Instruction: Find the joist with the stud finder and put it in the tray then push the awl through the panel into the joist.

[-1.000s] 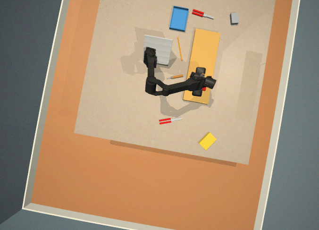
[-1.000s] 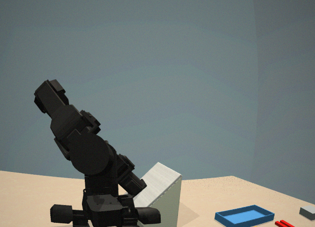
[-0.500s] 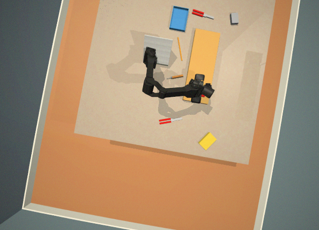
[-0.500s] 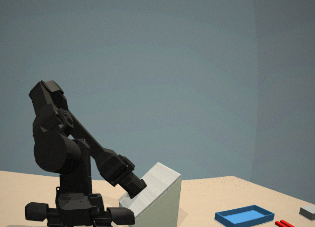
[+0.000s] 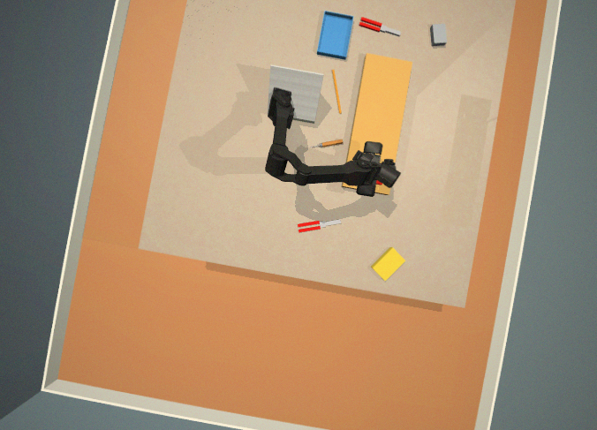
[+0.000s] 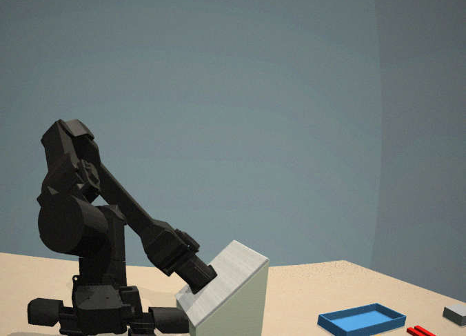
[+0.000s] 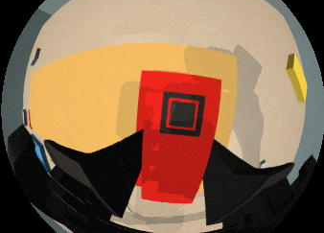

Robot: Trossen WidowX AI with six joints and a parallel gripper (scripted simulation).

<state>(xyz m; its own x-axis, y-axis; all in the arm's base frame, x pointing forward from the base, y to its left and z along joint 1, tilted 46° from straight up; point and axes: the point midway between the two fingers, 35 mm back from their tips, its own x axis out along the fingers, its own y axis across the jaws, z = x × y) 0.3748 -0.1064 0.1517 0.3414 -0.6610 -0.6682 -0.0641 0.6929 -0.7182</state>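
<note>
Now: gripper tip 250 mm past the blue tray, 500 mm to the right of it and 50 mm above it. The rest, counted from my gripper tip: red stud finder: 10 mm ahead, 20 mm above; awl: 190 mm behind, 70 mm to the left, 60 mm below; thin orange stick: 190 mm behind, 290 mm to the left, 60 mm below.
</note>
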